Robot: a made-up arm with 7 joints. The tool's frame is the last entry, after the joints.
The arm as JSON. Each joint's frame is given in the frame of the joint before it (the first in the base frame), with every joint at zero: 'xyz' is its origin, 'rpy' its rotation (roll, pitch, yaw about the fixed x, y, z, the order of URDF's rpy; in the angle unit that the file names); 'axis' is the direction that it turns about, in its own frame. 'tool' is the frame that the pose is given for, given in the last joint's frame.
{
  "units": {
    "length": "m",
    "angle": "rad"
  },
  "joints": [
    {
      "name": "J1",
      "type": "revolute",
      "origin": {
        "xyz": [
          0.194,
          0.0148,
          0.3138
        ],
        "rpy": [
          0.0,
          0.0,
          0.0
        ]
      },
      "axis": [
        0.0,
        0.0,
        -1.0
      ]
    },
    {
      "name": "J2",
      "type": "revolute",
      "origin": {
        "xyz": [
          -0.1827,
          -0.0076,
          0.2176
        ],
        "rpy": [
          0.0,
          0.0,
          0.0
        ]
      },
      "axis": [
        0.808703,
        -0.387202,
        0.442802
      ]
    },
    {
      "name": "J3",
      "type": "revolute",
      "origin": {
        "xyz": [
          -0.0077,
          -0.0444,
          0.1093
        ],
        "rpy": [
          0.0,
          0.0,
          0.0
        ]
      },
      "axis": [
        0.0,
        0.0,
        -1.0
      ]
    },
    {
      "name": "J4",
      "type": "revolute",
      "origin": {
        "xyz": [
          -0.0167,
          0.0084,
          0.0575
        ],
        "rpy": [
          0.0,
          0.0,
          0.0
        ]
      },
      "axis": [
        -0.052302,
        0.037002,
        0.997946
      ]
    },
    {
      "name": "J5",
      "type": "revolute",
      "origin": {
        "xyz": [
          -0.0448,
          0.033,
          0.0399
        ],
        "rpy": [
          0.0,
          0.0,
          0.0
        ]
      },
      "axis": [
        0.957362,
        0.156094,
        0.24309
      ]
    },
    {
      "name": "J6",
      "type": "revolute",
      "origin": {
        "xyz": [
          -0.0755,
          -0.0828,
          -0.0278
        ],
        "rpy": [
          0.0,
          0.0,
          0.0
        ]
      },
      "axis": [
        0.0,
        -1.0,
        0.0
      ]
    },
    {
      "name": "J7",
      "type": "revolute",
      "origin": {
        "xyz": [
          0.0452,
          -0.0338,
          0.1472
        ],
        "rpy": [
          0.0,
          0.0,
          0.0
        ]
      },
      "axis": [
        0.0,
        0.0,
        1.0
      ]
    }
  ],
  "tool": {
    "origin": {
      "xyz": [
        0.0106,
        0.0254,
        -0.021
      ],
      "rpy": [
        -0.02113,
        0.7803,
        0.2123
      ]
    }
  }
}
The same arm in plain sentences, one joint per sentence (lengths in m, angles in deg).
The arm has seven revolute joints in a row. What follows holds with every joint at zero, and every direction is one of the base frame's.
Joint 1 sits 0.194 m along +x and 0.0148 m along +y and 0.3138 m along +z from the base frame's origin and rotates about -z.
Joint 2 sits 0.1827 m along -x and 0.0076 m along -y and 0.2176 m along +z from joint 1 and rotates about the direction (0.808703, -0.387202, 0.442802).
Joint 3 sits 0.0077 m along -x and 0.0444 m along -y and 0.1093 m along +z from joint 2 and rotates about -z.
Joint 4 sits 0.0167 m along -x and 0.0084 m along +y and 0.0575 m along +z from joint 3 and rotates about the direction (-0.052302, 0.037002, 0.997946).
Joint 5 sits 0.0448 m along -x and 0.033 m along +y and 0.0399 m along +z from joint 4 and rotates about the direction (0.957362, 0.156094, 0.24309).
Joint 6 sits 0.0755 m along -x and 0.0828 m along -y and 0.0278 m along -z from joint 5 and rotates about -y.
Joint 7 sits 0.0452 m along +x and 0.0338 m along -y and 0.1472 m along +z from joint 6 and rotates about +z.
The tool frame, which is the frame that the pose is given for, sits 0.0106 m along +x and 0.0254 m along +y and 0.021 m along -z from joint 7; its axes are the base frame's turned by roll -1.21, pitch 44.71 and yaw 12.16 deg (as in URDF: about the fixed x, then y, then z).

